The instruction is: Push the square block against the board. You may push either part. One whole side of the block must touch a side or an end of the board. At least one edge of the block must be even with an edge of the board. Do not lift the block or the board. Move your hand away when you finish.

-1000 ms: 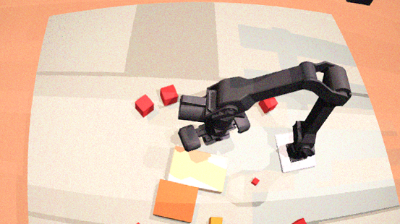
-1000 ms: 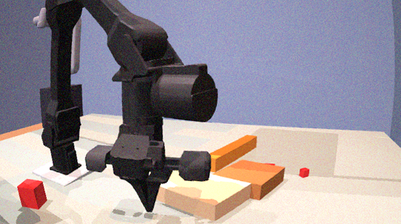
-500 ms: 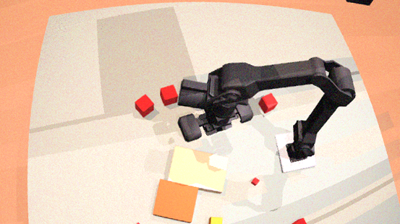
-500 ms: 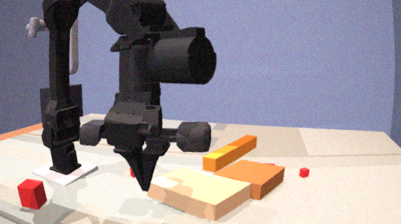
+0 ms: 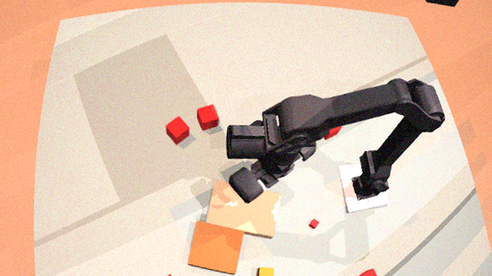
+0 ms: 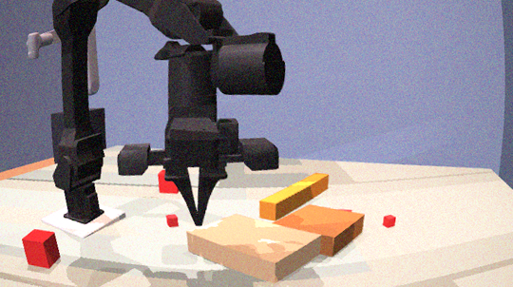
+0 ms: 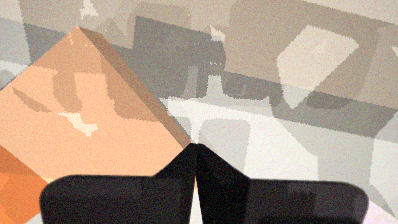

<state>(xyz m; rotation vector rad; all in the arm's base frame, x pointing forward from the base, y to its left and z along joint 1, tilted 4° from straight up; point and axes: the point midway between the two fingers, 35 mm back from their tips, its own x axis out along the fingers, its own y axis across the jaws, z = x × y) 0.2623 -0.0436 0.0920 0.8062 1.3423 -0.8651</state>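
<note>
The square block is 130 mm to the left of my gripper tip, 130 mm ahead of it and 40 mm below it. The rest, counted from my gripper tip: red rod: 230 mm to the left, 130 mm ahead, 50 mm below; then orange-yellow bar: 300 mm to the left, 60 mm ahead, 40 mm below.
</note>
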